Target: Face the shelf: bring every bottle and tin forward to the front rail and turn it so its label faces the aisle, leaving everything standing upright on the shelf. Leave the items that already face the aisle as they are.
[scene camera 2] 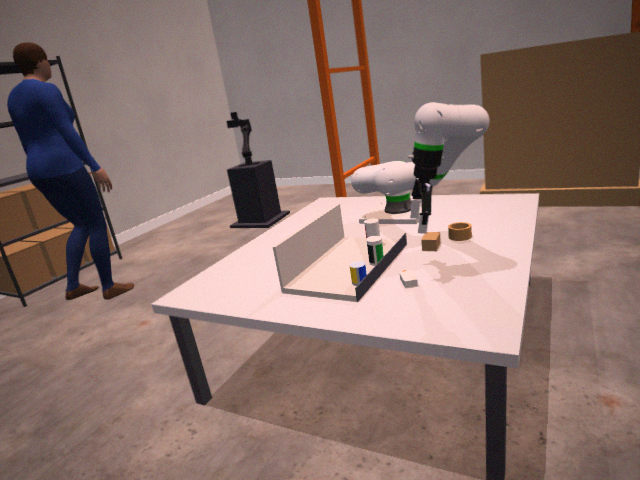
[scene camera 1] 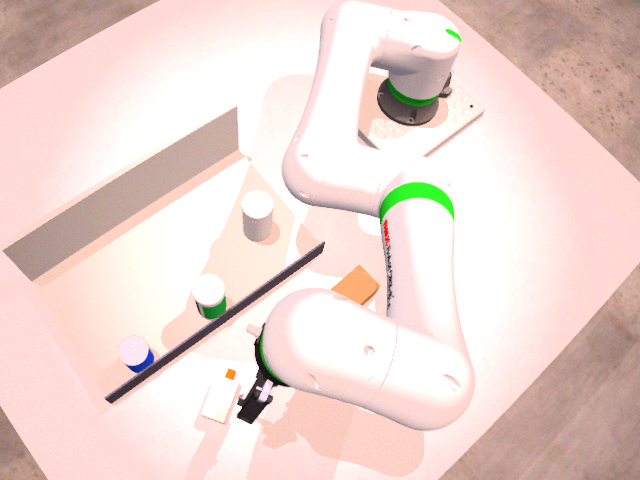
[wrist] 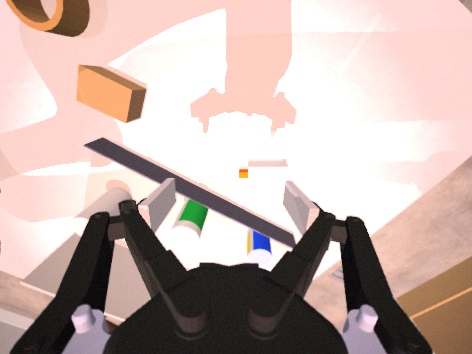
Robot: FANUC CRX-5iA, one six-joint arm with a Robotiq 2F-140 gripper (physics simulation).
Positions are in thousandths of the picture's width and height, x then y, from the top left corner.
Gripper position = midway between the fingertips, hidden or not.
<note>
My gripper (scene camera 2: 652, 470) is open, with nothing in its grasp. Also in view: a white bottle with orange cap (wrist: 550, 490). A tape roll (wrist: 141, 72) and a tan cardboard box (scene camera 1: 560, 597) rest on the table. Further things: a plain white tin (scene camera 1: 402, 430).
The plain white tin also shows in the wrist view (wrist: 230, 572). The tan cardboard box also shows in the wrist view (wrist: 207, 247). My gripper shows as well in scene camera 1 (scene camera 1: 413, 755) and in the wrist view (wrist: 488, 541). Scene camera 1 misses the tape roll, which is hidden by my arm.
</note>
